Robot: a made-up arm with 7 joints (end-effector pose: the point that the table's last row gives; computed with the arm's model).
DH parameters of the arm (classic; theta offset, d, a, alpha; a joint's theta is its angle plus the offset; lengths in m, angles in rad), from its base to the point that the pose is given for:
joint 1: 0 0.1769 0 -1.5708
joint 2: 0 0 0 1.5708
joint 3: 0 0.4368 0.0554 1.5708
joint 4: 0 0 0.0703 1.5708
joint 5: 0 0.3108 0 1.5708
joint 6: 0 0 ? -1.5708
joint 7: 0 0.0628 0 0
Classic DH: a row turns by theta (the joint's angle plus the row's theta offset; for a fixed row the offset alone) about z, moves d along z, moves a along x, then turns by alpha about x.
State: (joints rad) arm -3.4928 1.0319 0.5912 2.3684 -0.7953 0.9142 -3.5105
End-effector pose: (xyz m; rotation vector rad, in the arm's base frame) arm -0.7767 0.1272 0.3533 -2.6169 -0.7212 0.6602
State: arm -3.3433 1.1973 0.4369 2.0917 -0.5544 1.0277 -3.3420
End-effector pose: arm -0.7593 0.0107 0.1057 -2.9954 -0.7448 -0.0586
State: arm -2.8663 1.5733 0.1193 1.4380 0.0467 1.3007 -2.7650
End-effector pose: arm -0.3789 -0.1625 -0.2509 -2.1501 0.0527 -1.8372
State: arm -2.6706 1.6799 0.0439 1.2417 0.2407 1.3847 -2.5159
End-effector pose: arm -0.2430 -0.1581 -0.2687 -1.5479 0.3568 -1.8329
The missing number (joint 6, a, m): 0.0492
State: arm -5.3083 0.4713 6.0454 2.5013 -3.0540 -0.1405 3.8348
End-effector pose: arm 0.3642 0.4351 0.7177 -1.3770 -0.1029 -1.4267
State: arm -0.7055 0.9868 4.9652 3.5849 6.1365 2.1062 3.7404
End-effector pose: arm 0.4965 -0.3311 0.6046 1.7947 1.2096 -1.7841
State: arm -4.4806 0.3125 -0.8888 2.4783 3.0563 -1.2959 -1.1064
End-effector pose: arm 0.1011 0.3684 0.7578 -1.8926 1.0190 -0.4592
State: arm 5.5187 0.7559 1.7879 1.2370 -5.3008 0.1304 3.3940
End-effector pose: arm 0.4706 0.1600 0.5111 -0.7278 -2.1073 -2.0537
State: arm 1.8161 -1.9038 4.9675 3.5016 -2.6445 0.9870 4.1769
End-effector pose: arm 0.0174 -0.7236 -0.1244 -2.4967 -1.1812 1.2426
